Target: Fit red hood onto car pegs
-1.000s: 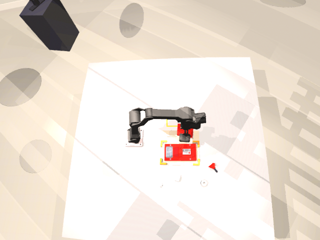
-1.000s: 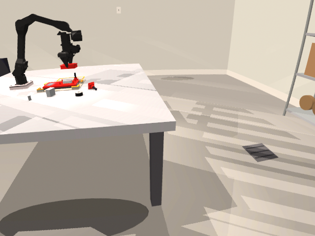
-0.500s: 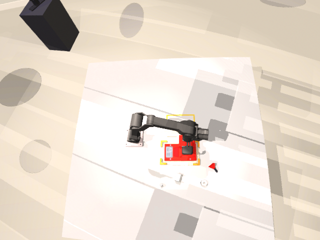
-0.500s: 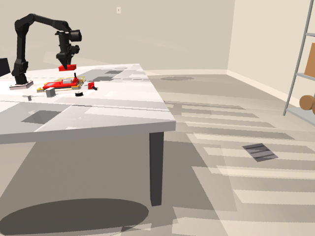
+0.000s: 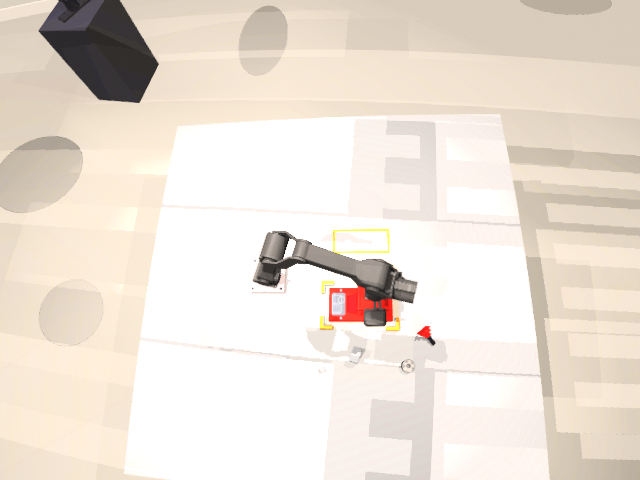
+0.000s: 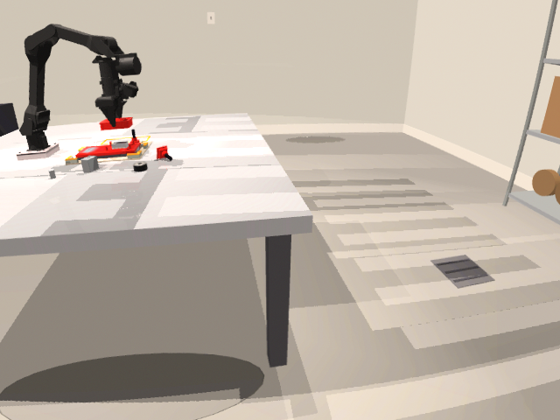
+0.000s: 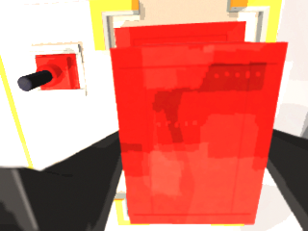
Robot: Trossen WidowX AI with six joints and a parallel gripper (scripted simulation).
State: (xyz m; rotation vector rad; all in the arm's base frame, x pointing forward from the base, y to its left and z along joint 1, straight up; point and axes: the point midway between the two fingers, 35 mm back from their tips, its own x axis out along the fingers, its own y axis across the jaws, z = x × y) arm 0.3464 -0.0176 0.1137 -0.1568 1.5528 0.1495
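My gripper tip is 80 mm above the grey engine block. Round my gripper tip: red hood (10 mm above).
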